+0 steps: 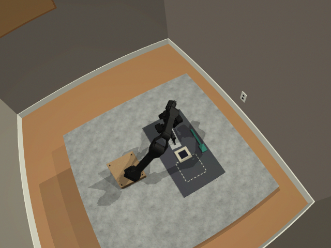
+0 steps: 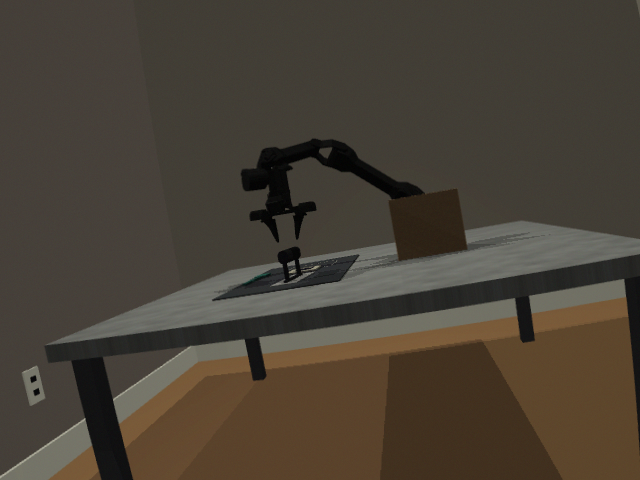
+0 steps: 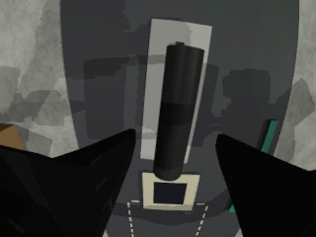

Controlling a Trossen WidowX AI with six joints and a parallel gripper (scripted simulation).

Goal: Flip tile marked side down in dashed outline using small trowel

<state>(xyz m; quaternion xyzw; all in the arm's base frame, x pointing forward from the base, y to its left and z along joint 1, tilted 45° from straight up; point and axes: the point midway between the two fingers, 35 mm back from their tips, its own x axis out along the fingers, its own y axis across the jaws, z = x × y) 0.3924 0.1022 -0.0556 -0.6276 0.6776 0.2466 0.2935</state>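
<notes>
Now: the small trowel 70 mm below my gripper tip and 20 mm to the right of it. From my gripper tip the other things lie so: dark mat 130 mm to the right, 130 mm below, 10 mm ahead; then cream tile 170 mm to the right, 110 mm below, 10 mm behind; then teal flat tool 160 mm to the right, 150 mm ahead, 110 mm below.
</notes>
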